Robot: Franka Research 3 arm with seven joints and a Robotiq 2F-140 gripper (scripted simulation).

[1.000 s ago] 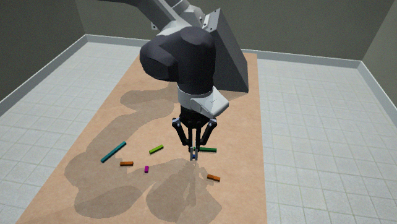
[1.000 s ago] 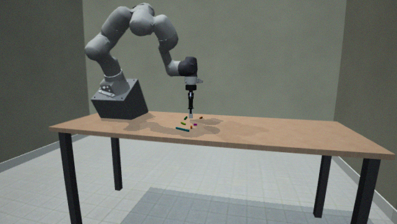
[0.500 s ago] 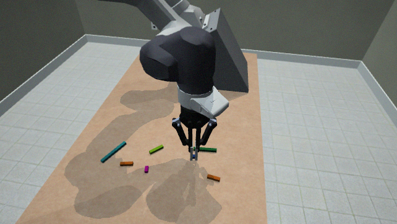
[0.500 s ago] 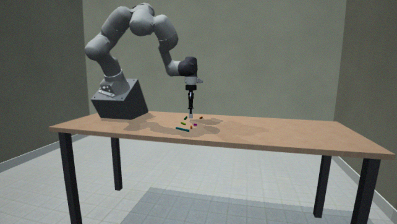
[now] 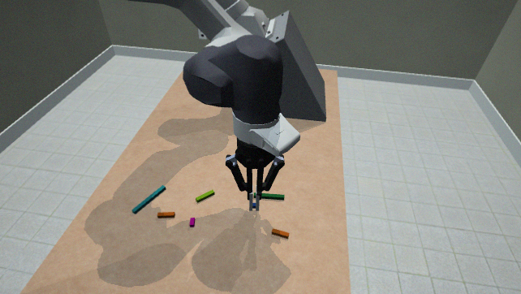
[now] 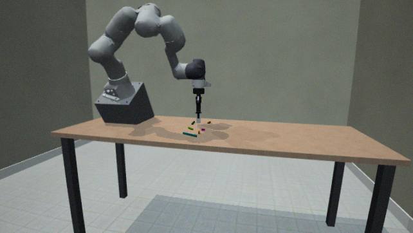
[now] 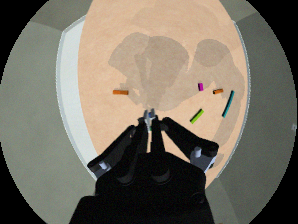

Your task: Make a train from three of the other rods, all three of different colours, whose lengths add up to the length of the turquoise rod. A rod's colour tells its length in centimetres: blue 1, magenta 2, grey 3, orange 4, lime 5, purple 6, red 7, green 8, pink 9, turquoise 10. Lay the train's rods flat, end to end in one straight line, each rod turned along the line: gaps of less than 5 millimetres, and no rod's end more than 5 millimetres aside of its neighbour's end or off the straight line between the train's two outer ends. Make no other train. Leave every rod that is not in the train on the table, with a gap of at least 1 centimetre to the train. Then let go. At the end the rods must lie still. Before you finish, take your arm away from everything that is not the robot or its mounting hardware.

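Now: hand 3 cm above the blue rod. The rest, counted from my hand: green rod 5 cm behind, 3 cm to the left, 4 cm below; magenta rod 8 cm ahead, 13 cm to the right, 4 cm below; lime rod 13 cm to the right, 4 cm below.
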